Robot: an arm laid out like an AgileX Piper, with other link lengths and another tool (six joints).
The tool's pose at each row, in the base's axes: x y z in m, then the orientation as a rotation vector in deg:
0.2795, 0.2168, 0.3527, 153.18, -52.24, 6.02
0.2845, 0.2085, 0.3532, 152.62, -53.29, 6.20
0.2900, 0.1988, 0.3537, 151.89, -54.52, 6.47
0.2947, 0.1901, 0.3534, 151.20, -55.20, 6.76
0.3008, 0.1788, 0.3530, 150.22, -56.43, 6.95
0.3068, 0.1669, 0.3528, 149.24, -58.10, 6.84
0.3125, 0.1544, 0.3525, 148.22, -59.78, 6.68
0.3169, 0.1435, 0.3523, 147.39, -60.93, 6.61
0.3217, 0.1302, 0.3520, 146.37, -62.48, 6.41
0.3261, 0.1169, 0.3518, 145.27, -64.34, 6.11
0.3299, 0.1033, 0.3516, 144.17, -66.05, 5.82
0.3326, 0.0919, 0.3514, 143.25, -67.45, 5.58
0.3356, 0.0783, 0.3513, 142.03, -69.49, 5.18
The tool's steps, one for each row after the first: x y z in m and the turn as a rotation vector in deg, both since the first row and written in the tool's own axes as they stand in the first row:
0.0089, 0.0033, 0.0020, -0.20, 0.07, 0.82
0.0190, 0.0074, 0.0044, -0.48, 0.21, 1.81
0.0278, 0.0109, 0.0073, -0.85, 0.45, 2.44
0.0391, 0.0156, 0.0111, -1.35, 0.61, 3.47
0.0508, 0.0208, 0.0148, -1.80, 0.47, 4.78
0.0626, 0.0266, 0.0189, -2.27, 0.30, 6.09
0.0724, 0.0320, 0.0224, -2.70, 0.25, 7.03
0.0839, 0.0390, 0.0267, -3.19, 0.07, 8.27
0.0952, 0.0462, 0.0310, -3.66, -0.23, 9.72
0.1061, 0.0540, 0.0354, -4.16, -0.50, 11.08
0.1149, 0.0608, 0.0391, -4.57, -0.72, 12.20
0.1252, 0.0692, 0.0434, -5.05, -1.12, 13.81

